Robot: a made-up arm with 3 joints.
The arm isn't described. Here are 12 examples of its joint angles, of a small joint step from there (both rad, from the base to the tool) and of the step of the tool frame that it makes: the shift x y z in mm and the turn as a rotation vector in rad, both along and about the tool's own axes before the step.
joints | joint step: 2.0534 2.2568 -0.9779 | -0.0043 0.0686 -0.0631
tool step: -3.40 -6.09 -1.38 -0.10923 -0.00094 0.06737
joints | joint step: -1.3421 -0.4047 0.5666 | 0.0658 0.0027 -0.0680
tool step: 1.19 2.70 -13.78 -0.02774 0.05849 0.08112
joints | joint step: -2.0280 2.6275 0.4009 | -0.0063 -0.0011 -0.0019
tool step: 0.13 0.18 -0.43 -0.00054 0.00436 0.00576
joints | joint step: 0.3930 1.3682 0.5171 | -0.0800 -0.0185 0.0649
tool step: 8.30 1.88 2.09 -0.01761 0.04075 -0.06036
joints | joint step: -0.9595 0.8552 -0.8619 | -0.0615 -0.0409 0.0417
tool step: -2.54 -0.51 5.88 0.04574 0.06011 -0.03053
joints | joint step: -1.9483 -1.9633 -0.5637 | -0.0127 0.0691 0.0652
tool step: 6.18 -1.19 9.30 -0.01715 -0.03755 -0.02610
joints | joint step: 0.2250 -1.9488 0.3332 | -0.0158 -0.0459 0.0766
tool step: 5.42 -6.31 3.60 0.08854 0.00645 -0.07943
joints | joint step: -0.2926 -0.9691 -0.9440 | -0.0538 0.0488 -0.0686
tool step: -8.87 -2.55 -0.19 -0.11942 -0.00130 0.01500
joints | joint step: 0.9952 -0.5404 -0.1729 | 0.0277 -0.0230 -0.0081
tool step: 1.70 -0.10 -4.53 0.02667 0.02184 0.01638
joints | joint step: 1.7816 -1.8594 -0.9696 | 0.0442 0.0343 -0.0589
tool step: -2.88 -3.76 -1.82 -0.05872 0.03559 0.07551
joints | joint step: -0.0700 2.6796 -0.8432 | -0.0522 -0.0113 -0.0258
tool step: -0.80 -1.77 -3.51 -0.00310 -0.01604 0.06401
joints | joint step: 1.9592 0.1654 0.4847 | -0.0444 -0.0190 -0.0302
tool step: -4.46 -2.62 1.05 -0.04258 -0.00806 -0.01470
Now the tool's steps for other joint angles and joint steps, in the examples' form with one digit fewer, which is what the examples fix.
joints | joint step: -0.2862 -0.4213 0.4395 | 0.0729 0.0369 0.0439
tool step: 9.3 7.3 -4.3 0.0350 0.0374 0.0292
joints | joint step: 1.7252 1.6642 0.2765 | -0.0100 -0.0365 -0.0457
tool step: -2.5 -3.2 -5.7 -0.0146 0.0280 0.0143
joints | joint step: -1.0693 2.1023 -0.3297 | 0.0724 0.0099 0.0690
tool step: 3.0 0.4 5.0 0.0460 -0.0451 -0.1082
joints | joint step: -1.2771 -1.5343 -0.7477 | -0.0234 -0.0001 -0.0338
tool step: -3.9 0.3 -2.2 -0.0299 -0.0146 0.0099
